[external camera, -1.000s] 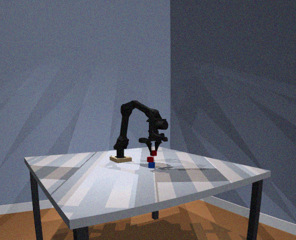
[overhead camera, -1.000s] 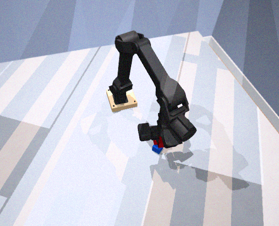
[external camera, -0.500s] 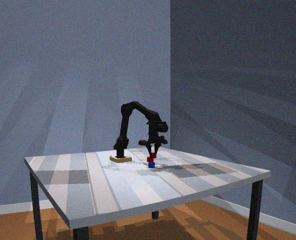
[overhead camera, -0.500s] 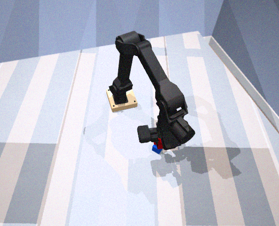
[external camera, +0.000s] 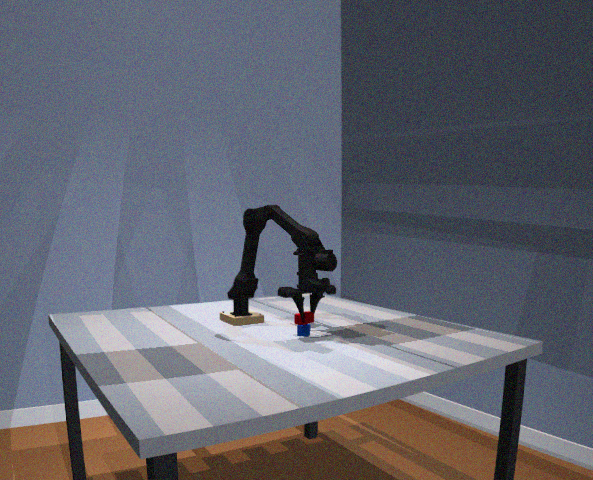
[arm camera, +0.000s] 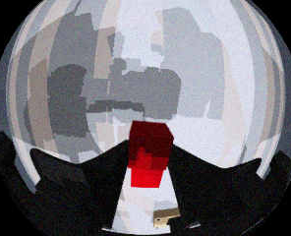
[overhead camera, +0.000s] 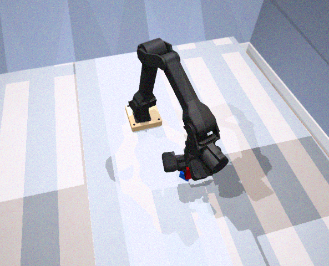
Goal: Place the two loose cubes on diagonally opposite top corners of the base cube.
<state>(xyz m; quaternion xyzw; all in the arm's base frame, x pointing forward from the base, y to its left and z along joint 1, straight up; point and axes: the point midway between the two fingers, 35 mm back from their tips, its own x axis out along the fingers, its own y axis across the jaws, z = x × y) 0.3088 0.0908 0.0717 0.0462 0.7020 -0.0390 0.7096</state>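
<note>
Right now the red cube is 40 mm behind my gripper tip and 20 mm below it. Round my gripper tip: blue cube (20 mm behind, 50 mm below).
</note>
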